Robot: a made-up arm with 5 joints. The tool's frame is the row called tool. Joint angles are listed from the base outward. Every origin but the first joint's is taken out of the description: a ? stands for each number. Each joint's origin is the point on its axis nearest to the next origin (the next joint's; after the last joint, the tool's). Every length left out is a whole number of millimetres.
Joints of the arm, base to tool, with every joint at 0 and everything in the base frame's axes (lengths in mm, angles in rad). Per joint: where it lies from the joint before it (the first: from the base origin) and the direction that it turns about. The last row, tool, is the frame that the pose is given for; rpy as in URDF.
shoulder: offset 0 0 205 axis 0 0 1
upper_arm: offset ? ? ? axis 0 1 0
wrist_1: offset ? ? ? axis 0 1 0
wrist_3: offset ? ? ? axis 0 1 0
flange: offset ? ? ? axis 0 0 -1
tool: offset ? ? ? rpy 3.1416 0 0
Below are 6 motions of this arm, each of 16 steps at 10 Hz.
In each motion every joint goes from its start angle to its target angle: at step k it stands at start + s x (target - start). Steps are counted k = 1, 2, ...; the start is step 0. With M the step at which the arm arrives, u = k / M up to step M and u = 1 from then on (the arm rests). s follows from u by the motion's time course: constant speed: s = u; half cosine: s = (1 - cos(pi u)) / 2; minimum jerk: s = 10 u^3 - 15 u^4 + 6 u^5.
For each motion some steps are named. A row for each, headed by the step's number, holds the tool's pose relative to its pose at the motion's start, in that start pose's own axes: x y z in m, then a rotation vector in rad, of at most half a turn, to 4 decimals.
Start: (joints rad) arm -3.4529 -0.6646 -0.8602 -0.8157 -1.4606
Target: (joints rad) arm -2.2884 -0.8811 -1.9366 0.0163 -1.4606
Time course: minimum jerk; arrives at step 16
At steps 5, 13, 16:
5: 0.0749 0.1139 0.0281 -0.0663 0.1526 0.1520
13: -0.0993 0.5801 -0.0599 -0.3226 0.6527 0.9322
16: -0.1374 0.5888 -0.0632 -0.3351 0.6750 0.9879

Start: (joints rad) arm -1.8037 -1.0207 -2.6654 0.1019 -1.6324
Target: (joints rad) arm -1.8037 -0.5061 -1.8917 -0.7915 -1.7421
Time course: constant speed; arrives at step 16
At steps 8, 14, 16:
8: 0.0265 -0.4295 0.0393 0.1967 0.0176 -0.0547
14: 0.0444 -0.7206 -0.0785 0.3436 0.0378 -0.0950
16: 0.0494 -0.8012 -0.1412 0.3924 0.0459 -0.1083

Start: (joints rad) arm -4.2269 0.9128 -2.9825 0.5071 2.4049
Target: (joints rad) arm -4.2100 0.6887 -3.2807 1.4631 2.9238
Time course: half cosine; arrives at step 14
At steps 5, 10, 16:
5: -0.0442 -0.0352 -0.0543 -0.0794 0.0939 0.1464
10: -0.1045 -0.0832 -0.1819 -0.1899 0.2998 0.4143
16: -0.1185 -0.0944 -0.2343 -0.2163 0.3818 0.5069

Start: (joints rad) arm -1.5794 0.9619 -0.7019 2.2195 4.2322
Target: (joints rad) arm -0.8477 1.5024 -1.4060 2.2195 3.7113
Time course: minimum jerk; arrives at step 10
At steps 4, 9, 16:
4: 0.0373 0.0294 -0.0747 0.0349 -0.1521 0.0144
9: 0.1126 0.1641 -0.1845 0.2135 -0.4621 0.0296
16: 0.1132 0.1663 -0.1854 0.2167 -0.4657 0.0297

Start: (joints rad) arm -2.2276 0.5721 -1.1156 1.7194 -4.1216
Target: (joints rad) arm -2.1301 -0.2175 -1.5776 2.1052 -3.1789
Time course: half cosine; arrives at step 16
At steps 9, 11, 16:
9: 0.1574 0.2977 -0.2302 0.3726 -0.3702 0.5147
11: 0.2224 0.4093 -0.2483 0.4426 -0.5270 0.6531
16: 0.3089 0.5470 -0.2325 0.4951 -0.7440 0.8074

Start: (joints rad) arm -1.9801 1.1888 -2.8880 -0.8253 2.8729
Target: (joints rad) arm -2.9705 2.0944 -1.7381 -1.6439 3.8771
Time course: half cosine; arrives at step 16
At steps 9, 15, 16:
9: 0.3950 -0.3222 -0.7484 0.5256 0.6990 0.2276
15: 0.1799 -0.2475 -1.2209 1.2145 0.8731 0.4567
16: 0.1724 -0.2417 -1.2282 1.2336 0.8731 0.4626

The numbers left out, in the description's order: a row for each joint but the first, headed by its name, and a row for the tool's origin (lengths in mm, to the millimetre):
upper_arm: 0 0 0
wrist_1: 65 0 344
wrist_3: 111 0 -492
flange: 90 0 -115
tool: 0 0 0

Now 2 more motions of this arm.
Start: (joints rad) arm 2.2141 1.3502 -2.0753 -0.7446 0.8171
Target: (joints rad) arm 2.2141 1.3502 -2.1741 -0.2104 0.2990
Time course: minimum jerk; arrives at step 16
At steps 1, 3, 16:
1: 0.0000 0.0000 0.0001 -0.0007 -0.0007 -0.0011
3: -0.0002 0.0003 0.0031 -0.0153 -0.0147 -0.0253
16: -0.0086 0.0092 0.0499 -0.2331 -0.3735 -0.5098

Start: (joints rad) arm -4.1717 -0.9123 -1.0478 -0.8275 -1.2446
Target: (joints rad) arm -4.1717 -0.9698 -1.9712 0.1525 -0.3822
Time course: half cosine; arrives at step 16
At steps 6, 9, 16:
6: 0.0447 0.1322 0.0612 -0.0002 0.0001 0.2662
9: 0.0906 0.2679 0.0789 -0.0005 0.0003 0.5153
16: 0.1542 0.4557 0.0365 -0.0007 0.0006 0.8624

